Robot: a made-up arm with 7 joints.
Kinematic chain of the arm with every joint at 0, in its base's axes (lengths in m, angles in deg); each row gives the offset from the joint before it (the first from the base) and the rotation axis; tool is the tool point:
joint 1: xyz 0 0 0.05 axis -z
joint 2: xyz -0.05 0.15 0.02 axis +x
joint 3: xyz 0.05 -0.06 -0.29 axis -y
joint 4: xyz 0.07 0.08 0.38 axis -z
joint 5: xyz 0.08 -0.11 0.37 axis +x
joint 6: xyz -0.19 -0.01 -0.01 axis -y
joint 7: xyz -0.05 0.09 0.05 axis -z
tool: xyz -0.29 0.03 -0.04
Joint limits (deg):
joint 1: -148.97..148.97
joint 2: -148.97..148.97
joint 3: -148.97..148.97
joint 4: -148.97..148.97
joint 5: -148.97..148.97
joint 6: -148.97..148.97
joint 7: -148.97..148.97
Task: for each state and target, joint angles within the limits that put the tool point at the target. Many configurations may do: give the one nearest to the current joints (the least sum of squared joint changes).
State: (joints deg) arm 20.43 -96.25 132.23 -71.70 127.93 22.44 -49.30
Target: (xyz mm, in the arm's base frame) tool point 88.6 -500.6 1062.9
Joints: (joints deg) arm -39.17 -136.47 148.97 -46.10 132.39 29.40 -25.18
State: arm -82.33 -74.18 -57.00 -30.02 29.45 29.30 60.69
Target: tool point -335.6 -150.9 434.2
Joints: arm -104.86 -44.35 -19.62 -48.11 7.70 34.43 37.31
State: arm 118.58 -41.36 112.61 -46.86 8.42 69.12 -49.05
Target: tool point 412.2 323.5 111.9
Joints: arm 148.97 -40.94 96.82 -67.56 3.28 87.99 -55.77
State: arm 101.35 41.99 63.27 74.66 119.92 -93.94 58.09
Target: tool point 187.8 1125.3 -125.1
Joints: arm 80.95 42.72 73.86 75.77 109.79 -92.30 65.28
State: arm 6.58 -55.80 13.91 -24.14 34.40 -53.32 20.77
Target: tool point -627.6 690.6 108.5
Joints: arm -0.33 -80.50 23.97 -11.39 16.76 -46.82 34.37
